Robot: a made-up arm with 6 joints.
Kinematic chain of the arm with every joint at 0, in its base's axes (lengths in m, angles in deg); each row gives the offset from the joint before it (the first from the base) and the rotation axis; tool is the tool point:
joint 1: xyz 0 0 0.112 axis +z
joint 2: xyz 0 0.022 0 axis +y
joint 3: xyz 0 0 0.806 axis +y
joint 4: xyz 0 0 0.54 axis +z
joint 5: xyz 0 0 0 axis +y
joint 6: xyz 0 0 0.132 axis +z
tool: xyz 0 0 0
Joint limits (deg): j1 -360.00..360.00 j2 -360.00..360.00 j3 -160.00..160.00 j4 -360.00..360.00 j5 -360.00..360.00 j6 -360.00..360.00
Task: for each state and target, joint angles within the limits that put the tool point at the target. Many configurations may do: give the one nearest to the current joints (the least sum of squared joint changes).
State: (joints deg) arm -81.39 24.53 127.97 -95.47 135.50 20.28
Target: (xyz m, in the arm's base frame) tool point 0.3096 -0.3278 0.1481
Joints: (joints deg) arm -36.97 59.14 154.06 -89.76 132.28 20.28
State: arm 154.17 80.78 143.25 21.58 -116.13 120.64
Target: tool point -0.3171 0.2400 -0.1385
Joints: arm 147.41 86.87 160.00 25.81 -111.69 120.64
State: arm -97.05 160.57 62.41 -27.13 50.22 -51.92
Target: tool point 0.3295 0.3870 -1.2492
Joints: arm -130.03 192.15 15.03 -25.27 19.24 -51.92
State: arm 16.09 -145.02 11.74 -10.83 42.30 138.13
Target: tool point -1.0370 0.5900 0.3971
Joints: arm -29.13 -103.88 53.86 -6.32 51.58 138.13
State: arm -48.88 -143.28 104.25 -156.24 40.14 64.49
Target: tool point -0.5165 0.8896 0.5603
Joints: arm -60.29 -101.16 86.21 -158.12 37.16 64.49
